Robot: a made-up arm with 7 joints. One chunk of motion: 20 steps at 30 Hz.
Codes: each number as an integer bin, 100 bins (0 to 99) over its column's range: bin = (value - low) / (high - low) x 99, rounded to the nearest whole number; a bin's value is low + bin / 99 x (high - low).
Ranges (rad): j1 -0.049..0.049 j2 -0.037..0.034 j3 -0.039..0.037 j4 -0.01..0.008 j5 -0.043..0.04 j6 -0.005..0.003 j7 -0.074..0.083
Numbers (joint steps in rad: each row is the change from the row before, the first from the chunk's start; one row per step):
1: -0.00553 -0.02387 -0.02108 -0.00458 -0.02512 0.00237 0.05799
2: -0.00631 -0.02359 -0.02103 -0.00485 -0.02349 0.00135 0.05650
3: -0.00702 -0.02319 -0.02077 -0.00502 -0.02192 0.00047 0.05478
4: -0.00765 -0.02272 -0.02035 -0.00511 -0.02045 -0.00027 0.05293
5: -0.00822 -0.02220 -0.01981 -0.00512 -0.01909 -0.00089 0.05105
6: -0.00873 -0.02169 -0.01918 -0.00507 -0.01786 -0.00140 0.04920
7: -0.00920 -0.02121 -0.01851 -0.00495 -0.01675 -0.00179 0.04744
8: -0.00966 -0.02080 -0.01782 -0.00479 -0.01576 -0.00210 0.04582
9: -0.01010 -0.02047 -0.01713 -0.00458 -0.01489 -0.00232 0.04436
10: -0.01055 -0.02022 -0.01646 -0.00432 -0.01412 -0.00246 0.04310
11: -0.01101 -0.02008 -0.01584 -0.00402 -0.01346 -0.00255 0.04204
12: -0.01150 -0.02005 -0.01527 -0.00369 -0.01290 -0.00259 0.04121
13: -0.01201 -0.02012 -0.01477 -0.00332 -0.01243 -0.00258 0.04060
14: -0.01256 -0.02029 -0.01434 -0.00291 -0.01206 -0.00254 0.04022
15: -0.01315 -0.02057 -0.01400 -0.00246 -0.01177 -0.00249 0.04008
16: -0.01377 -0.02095 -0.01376 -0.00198 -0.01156 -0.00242 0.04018
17: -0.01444 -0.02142 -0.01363 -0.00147 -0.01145 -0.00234 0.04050
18: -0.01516 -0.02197 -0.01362 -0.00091 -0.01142 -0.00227 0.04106
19: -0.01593 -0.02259 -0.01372 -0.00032 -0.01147 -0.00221 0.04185
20: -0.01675 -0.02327 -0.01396 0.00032 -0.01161 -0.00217 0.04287
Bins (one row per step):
1: 44 18 23 30 21 91 83
2: 43 19 23 28 23 79 82
3: 42 19 24 27 25 68 81
4: 42 20 24 27 27 59 80
5: 41 21 25 27 29 51 79
6: 41 21 26 27 30 45 78
7: 40 22 27 28 31 40 77
8: 40 23 28 29 32 36 76
9: 39 23 28 30 34 33 75
10: 39 23 29 31 34 31 74
11: 38 24 30 33 35 30 73
12: 38 24 31 35 36 30 73
13: 37 24 32 37 36 30 72
14: 37 23 32 39 37 30 72
15: 36 23 33 41 37 31 72
16: 36 22 33 44 38 32 72
17: 35 22 33 47 38 33 72
18: 34 21 33 50 38 34 73
19: 33 20 33 53 38 35 73
20: 33 19 33 57 37 35 74

